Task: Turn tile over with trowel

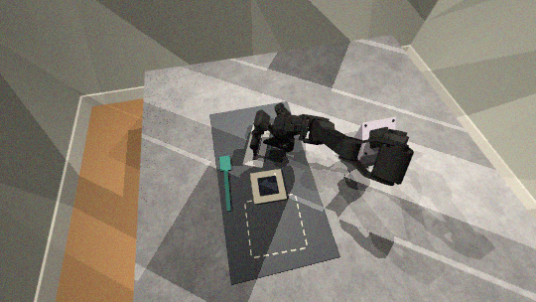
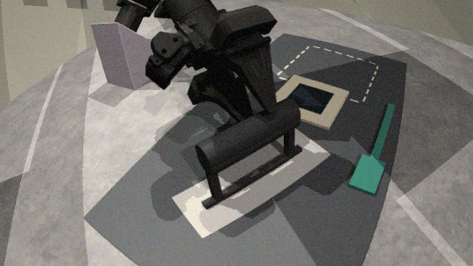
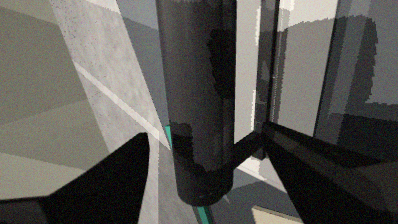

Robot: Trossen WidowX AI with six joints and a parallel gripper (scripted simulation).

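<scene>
Now: the cream tile 160 mm to the left of my gripper tip and 70 mm below it. Also, from my gripper tip: teal trowel 140 mm ahead, 90 mm to the left, 70 mm below.
</scene>
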